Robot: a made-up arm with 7 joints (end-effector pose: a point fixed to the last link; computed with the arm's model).
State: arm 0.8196 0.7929 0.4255 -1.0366 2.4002 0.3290 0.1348
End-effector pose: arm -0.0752 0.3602 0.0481 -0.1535 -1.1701 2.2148
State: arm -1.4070 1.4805 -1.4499 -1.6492 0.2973 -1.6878 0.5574
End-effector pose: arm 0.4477 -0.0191 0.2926 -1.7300 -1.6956 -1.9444
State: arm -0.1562 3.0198 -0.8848 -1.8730 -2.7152 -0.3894 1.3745
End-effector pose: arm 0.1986 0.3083 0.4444 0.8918 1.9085 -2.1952
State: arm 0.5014 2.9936 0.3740 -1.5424 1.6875 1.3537 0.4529
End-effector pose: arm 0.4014 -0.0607 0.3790 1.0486 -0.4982 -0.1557
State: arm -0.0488 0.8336 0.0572 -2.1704 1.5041 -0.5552 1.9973
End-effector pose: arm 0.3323 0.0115 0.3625 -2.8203 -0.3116 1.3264
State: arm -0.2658 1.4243 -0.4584 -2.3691 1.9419 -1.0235 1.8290
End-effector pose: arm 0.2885 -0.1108 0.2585 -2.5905 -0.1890 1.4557
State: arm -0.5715 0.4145 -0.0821 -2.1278 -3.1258 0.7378 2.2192
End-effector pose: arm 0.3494 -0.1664 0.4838 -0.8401 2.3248 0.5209
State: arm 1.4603 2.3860 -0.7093 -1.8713 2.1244 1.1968 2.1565
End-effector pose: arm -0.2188 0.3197 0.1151 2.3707 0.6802 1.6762
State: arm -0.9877 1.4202 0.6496 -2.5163 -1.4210 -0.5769 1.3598
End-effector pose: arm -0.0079 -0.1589 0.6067 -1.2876 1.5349 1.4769
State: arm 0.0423 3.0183 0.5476 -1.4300 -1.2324 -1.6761 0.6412
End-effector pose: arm 0.3220 -0.1624 0.6051 0.6368 1.1020 -2.3687
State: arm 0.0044 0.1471 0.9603 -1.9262 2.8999 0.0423 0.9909
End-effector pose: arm 0.2074 0.3126 0.2789 2.0516 0.0780 -1.0961
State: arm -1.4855 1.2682 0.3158 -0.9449 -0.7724 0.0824 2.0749
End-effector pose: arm 0.2070 0.1909 0.7331 0.6739 2.8645 -0.7034
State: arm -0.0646 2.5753 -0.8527 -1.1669 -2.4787 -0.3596 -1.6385
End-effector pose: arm 0.1761 0.3986 0.4401 1.3524 -1.3923 0.4103
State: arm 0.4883 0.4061 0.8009 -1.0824 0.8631 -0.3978 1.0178
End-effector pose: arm -0.0058 0.3462 0.0338 0.1784 -2.1228 1.9252
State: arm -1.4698 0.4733 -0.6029 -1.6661 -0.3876 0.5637 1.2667
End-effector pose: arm 0.2093 -0.3490 0.5431 -0.8582 -2.4057 -0.4626
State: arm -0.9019 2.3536 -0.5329 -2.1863 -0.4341 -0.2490 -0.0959
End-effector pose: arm 0.3382 0.0044 0.4833 -1.4822 0.7286 2.5325
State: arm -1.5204 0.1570 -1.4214 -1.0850 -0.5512 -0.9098 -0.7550
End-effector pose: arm 0.3330 -0.4201 0.2480 0.0333 0.9299 1.5504
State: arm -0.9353 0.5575 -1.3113 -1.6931 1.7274 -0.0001 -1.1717
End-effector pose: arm 0.2497 -0.3091 0.1006 -0.9349 -1.5072 -1.3911
